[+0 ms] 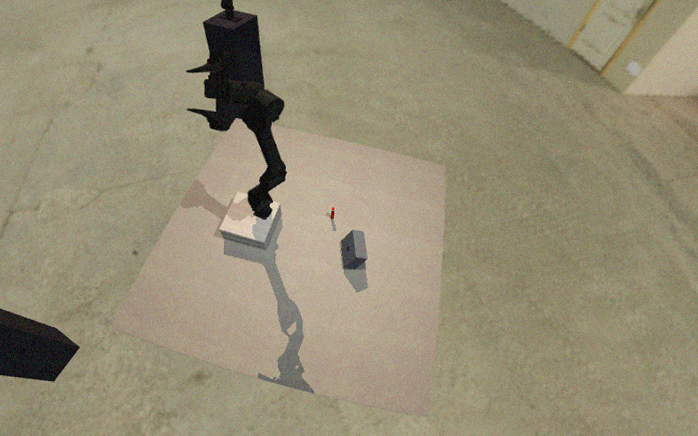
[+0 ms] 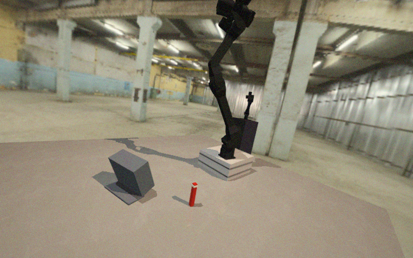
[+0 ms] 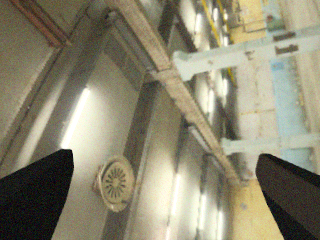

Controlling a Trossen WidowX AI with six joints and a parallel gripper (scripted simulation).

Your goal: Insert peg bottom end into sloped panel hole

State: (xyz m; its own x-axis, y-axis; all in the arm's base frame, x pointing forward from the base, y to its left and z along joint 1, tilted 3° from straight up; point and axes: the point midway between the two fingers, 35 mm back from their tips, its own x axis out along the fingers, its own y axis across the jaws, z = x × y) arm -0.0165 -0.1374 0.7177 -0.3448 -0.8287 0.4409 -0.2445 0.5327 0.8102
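The red square peg is 76 cm below my gripper tip, 34 cm to the left of it and 26 cm ahead of it. The rest, counted from my gripper tip: grey sloped panel 75 cm below, 43 cm ahead, 20 cm to the left.
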